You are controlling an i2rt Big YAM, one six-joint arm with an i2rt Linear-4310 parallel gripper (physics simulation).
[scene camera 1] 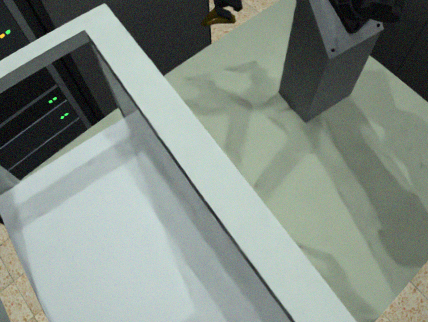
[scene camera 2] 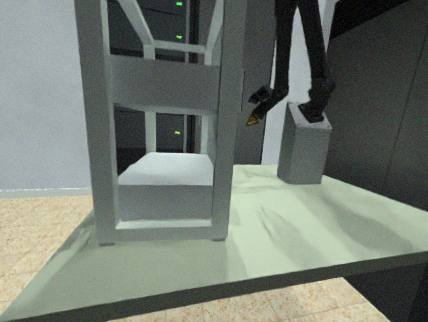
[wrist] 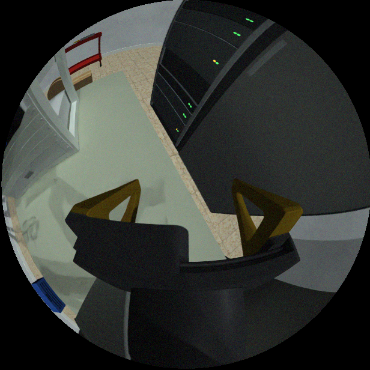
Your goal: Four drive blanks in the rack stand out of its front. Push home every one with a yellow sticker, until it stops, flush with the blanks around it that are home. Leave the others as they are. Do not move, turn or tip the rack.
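The rack [scene camera 1: 207,165] [scene camera 2: 226,150] is an upright pale grey frame on the table. In the wrist view the rack [wrist: 55,137] stands at the far left, seen steeply, with several thin seams across its grey face. Which blanks stand out cannot be told, and no yellow sticker shows. My gripper [wrist: 185,183] is open and empty, its two amber fingers wide apart. In scene camera 2 the gripper [scene camera 2: 250,110] hangs in the air right of the rack, apart from it. In scene camera 1 part of the gripper [scene camera 1: 212,21] shows at the top edge.
The arm stands on a grey pedestal [scene camera 1: 325,75] [scene camera 2: 305,155] at the back of the pale green table [scene camera 1: 320,195] [scene camera 2: 165,270] [wrist: 120,140]. A dark server cabinet [scene camera 1: 150,35] [wrist: 280,130] stands beyond the table edge. A red cart [wrist: 90,63] and a blue box [wrist: 48,295] are farther off.
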